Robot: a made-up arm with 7 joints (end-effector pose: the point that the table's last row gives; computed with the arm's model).
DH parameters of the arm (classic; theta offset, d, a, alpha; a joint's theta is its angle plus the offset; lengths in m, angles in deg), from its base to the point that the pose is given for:
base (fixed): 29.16 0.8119 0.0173 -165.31
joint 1: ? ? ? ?
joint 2: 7.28 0.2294 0.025 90
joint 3: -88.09 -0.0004 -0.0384 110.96
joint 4: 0 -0.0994 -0.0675 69.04
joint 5: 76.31 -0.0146 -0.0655 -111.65
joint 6: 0 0.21 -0.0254 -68.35
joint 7: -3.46 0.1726 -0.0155 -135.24
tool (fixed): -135.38 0.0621 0 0
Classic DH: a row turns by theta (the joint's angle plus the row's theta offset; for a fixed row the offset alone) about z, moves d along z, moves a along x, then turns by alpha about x.
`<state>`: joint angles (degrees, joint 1 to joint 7).
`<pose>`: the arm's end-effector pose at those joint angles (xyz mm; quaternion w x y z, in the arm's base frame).
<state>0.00 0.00 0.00 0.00 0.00 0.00 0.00</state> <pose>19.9 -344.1 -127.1 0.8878 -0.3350 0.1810 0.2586</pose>
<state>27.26 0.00 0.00 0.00 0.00 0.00 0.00</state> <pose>-243.5 -339.8 -92.5 0.9025 -0.2967 0.3061 0.0611</pose>
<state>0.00 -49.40 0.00 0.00 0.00 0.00 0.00</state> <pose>-234.9 -344.1 -169.6 0.7309 -0.1963 0.5354 0.3749</pose>
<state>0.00 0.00 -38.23 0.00 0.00 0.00 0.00</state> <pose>162.5 -191.7 -127.1 0.7541 -0.3758 0.0613 0.5350</pose>
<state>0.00 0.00 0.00 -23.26 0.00 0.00 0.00</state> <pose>-5.4 -251.7 -201.1 0.9524 -0.1497 0.1472 0.2212</pose>
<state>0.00 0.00 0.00 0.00 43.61 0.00 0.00</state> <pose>122.8 -255.4 -127.1 0.7282 -0.3783 0.0436 0.5698</pose>
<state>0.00 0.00 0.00 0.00 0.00 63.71 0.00</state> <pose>105.8 -410.2 -24.9 0.8457 -0.4886 -0.1664 -0.1354</pose>
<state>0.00 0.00 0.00 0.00 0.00 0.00 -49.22</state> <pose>-18.4 -339.4 -127.1 0.6994 -0.3800 0.0251 0.6048</pose>
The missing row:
joint 1: 29.98 0.717 -0.0809 -102.8
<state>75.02 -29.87 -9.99 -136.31 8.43 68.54 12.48</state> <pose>-194.9 202.2 -201.5 0.0647 0.3927 0.1265 -0.9086</pose>
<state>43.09 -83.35 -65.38 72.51 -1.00 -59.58 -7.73</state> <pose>-239.8 -58.7 -175.6 0.1823 -0.0424 0.3727 0.9089</pose>
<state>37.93 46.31 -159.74 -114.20 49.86 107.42 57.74</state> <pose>-170.7 83.7 -235.7 0.9404 0.1691 0.2688 -0.1214</pose>
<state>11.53 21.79 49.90 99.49 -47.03 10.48 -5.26</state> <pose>-345.7 -305.9 353.8 0.3736 -0.7569 0.3956 -0.3619</pose>
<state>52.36 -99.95 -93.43 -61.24 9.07 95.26 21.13</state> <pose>-437.5 482.0 30.3 0.5477 0.3968 0.6544 -0.3382</pose>
